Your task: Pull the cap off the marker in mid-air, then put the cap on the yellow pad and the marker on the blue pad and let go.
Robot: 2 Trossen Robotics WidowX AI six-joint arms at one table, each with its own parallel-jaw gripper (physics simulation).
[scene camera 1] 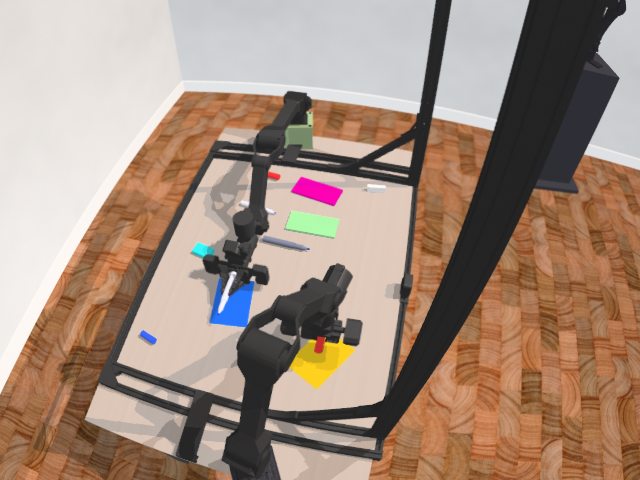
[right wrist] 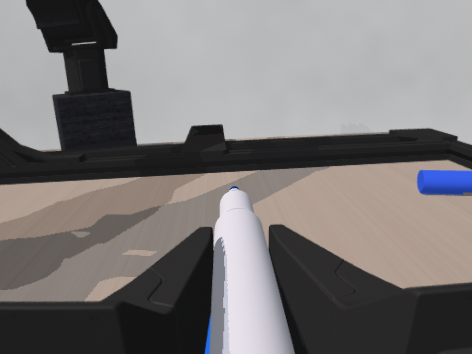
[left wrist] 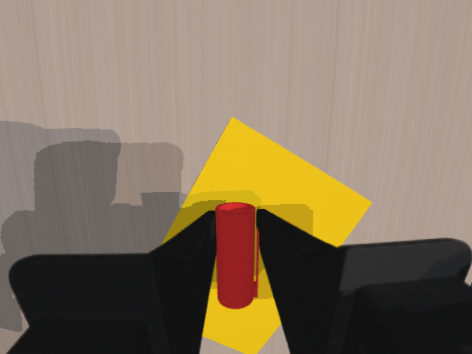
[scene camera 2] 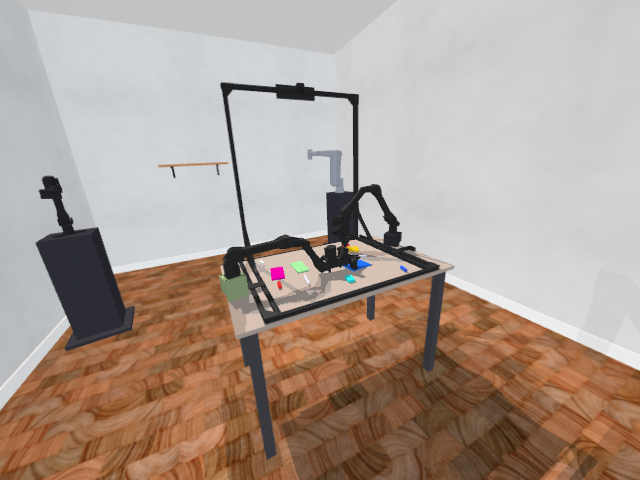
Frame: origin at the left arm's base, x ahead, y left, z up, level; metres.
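Where they show: left gripper, between the fingertips: (scene camera 1: 321, 339) (left wrist: 236, 218); right gripper, between the fingertips: (scene camera 1: 225, 294) (right wrist: 240, 239) (scene camera 2: 359, 256); left arm's base, origin of its link: (scene camera 1: 251, 463) (right wrist: 89, 92) (scene camera 2: 392, 232); right arm's base, origin of its link: (scene camera 1: 298, 119) (scene camera 2: 232, 275).
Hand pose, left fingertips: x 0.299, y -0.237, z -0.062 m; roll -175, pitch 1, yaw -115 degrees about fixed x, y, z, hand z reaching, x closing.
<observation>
Things, the pixels of their top centre, and the offset from my left fingertips.
- red cap, centre of its top: (left wrist: 238, 267) (scene camera 1: 320, 341) dx -0.014, dy +0.007, dz +0.019 m
- white marker, centre of its top: (right wrist: 240, 235) (scene camera 1: 225, 292) dx +0.176, dy +0.212, dz +0.035 m
- blue pad, centre of its top: (scene camera 1: 232, 301) (scene camera 2: 357, 265) dx +0.180, dy +0.204, dz -0.025 m
- cyan block, centre of its top: (scene camera 1: 202, 249) dx +0.370, dy +0.265, dz -0.011 m
- blue cap, centre of its top: (right wrist: 449, 170) (scene camera 1: 147, 335) dx +0.110, dy +0.462, dz -0.005 m
- grey pen, centre of its top: (scene camera 1: 286, 241) dx +0.333, dy +0.016, dz -0.007 m
- green pad, centre of its top: (scene camera 1: 312, 223) (scene camera 2: 299, 266) dx +0.390, dy -0.077, dz -0.018 m
- magenta pad, centre of its top: (scene camera 1: 317, 190) (scene camera 2: 277, 272) dx +0.524, dy -0.127, dz -0.018 m
- red cap-like piece, centre of its top: (scene camera 1: 272, 173) dx +0.628, dy +0.001, dz -0.005 m
- white block, centre of its top: (scene camera 1: 376, 186) dx +0.481, dy -0.317, dz -0.004 m
The red cap (scene camera 1: 320, 344) (left wrist: 235, 257) is held in my left gripper (left wrist: 236, 218), which is shut on it above the yellow pad (scene camera 1: 316, 376) (left wrist: 250, 155). The cap's open end shows in the left wrist view. The white marker (scene camera 1: 226, 293) (right wrist: 245, 280) is uncapped, with a small blue tip. My right gripper (right wrist: 240, 239) is shut on it and holds it over the blue pad (scene camera 1: 235, 315), apart from the cap. How high each thing hangs is hard to tell. The fingers of both grippers are small or partly hidden in the scene views.
A cyan block (scene camera 1: 202, 250) lies left of the right gripper and a blue cap (scene camera 1: 147, 337) (right wrist: 445, 182) lies near the left edge. A grey pen (scene camera 1: 284, 243), green pad (scene camera 1: 312, 224), magenta pad (scene camera 1: 316, 190), red cap-like piece (scene camera 1: 273, 175) and white block (scene camera 1: 376, 188) lie farther back.
</observation>
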